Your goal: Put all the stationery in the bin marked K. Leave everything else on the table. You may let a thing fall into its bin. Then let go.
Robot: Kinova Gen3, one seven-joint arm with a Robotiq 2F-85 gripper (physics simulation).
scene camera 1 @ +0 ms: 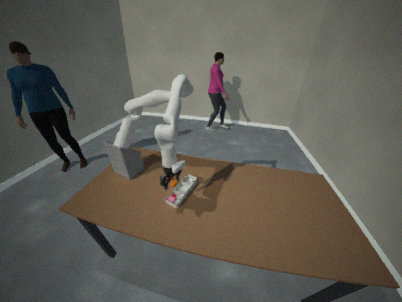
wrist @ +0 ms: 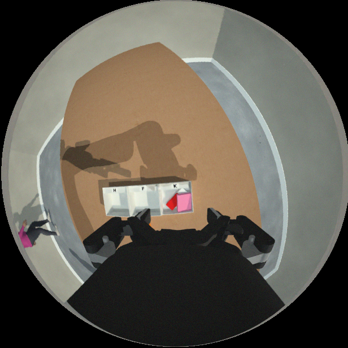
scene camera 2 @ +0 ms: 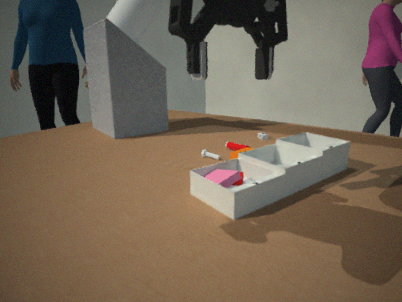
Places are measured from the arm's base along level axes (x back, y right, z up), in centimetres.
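Pixels of known places: gripper, fingertip midpoint: (scene camera 1: 172, 184) (scene camera 2: 233, 79); arm's base, origin of the base link: (scene camera 1: 121, 147) (scene camera 2: 117, 39).
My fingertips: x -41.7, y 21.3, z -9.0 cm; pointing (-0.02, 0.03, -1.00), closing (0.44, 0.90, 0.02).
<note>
For each thing: its top centre in the pictures, then the offset to it from my fingertips.
- pink block, middle of its top: (scene camera 2: 216, 168) (scene camera 1: 171, 198) dx +1.6, dy +1.0, dz -10.7 cm
- white three-part tray, middle of its top: (scene camera 2: 280, 149) (scene camera 1: 182, 187) dx -3.6, dy -8.1, dz -9.8 cm
- red cylinder, middle of its top: (scene camera 2: 236, 143) dx +8.0, dy -19.0, dz -13.0 cm
- white bolt, middle of its top: (scene camera 2: 211, 151) dx +10.0, dy -12.4, dz -13.1 cm
- small white piece, middle of its top: (scene camera 2: 263, 133) dx +6.9, dy -31.0, dz -13.3 cm
The pink block (scene camera 1: 171, 198) (scene camera 2: 223, 177) (wrist: 184, 202) lies in the compartment marked K (wrist: 167, 186), at the near end of the white three-part tray (scene camera 1: 186, 196) (scene camera 2: 270, 192). It looks a little tilted in the second scene view. A red block (scene camera 2: 238, 178) (wrist: 172, 201) lies beside it in the same compartment; part of it is hidden in the second scene view. My gripper (scene camera 1: 171, 183) (scene camera 2: 230, 75) (wrist: 178, 214) is open and empty, its fingers wide apart. It is above the table, beside the tray and clear of the blocks.
On the table behind the tray are an orange block (scene camera 1: 173, 183) (scene camera 2: 241, 153), a red cylinder (scene camera 2: 236, 145), a white bolt (scene camera 2: 210, 154) and a small white piece (scene camera 2: 263, 135). A tall grey slanted block (scene camera 1: 126, 161) (scene camera 2: 132, 95) stands by the arm's base. Compartments F and H look empty.
</note>
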